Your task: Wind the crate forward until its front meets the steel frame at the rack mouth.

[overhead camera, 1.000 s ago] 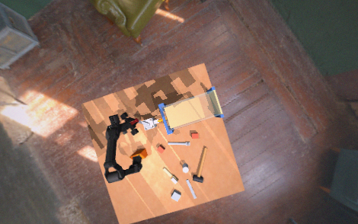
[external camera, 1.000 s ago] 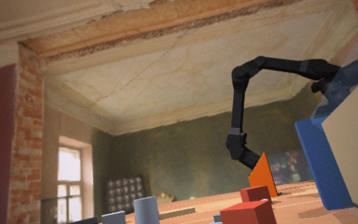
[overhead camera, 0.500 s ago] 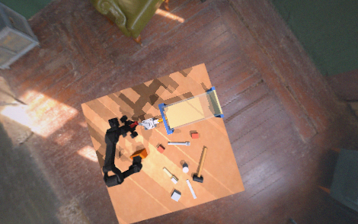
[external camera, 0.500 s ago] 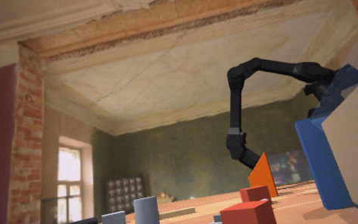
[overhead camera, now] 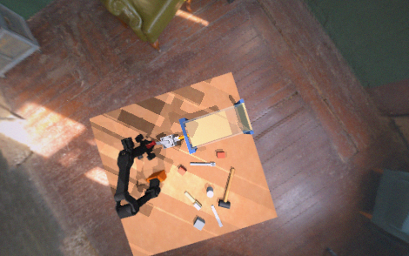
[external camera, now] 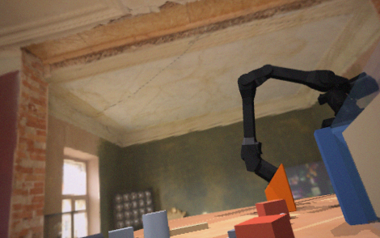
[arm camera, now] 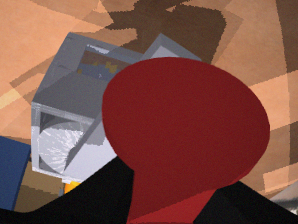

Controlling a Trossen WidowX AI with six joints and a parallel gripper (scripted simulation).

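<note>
My gripper tip is now 30 mm above the winch handle, 20 mm short of it and 10 mm to the left of it. The rest, counted from my gripper tip: grey hand winch 100 mm below, 70 mm ahead, 30 mm to the right; red knob 20 mm behind, 10 mm to the right; clear-panelled guard cubby 490 mm ahead, 20 mm below.
</note>
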